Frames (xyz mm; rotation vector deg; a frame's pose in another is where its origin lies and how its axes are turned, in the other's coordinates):
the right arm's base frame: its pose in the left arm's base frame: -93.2 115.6 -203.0 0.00 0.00 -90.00
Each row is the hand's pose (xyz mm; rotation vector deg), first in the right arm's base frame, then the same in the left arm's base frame.
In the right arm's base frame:
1: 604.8 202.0 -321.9 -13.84 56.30 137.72
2: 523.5 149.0 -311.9 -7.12 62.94 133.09
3: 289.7 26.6 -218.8 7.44 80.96 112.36
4: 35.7 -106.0 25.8 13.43 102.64 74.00
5: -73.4 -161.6 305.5 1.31 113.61 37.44
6: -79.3 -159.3 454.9 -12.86 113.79 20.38
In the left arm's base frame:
1: 108.8 -489.2 -524.9 23.69 39.13 54.05
2: 55.8 -407.9 -514.9 31.46 39.48 50.71
3: -66.6 -174.1 -421.8 52.11 43.34 35.41
4: -199.2 79.9 -177.2 74.25 57.07 6.97
5: -254.8 189.0 102.5 79.74 77.92 -22.31
6: -252.5 194.9 251.9 72.92 91.50 -37.46

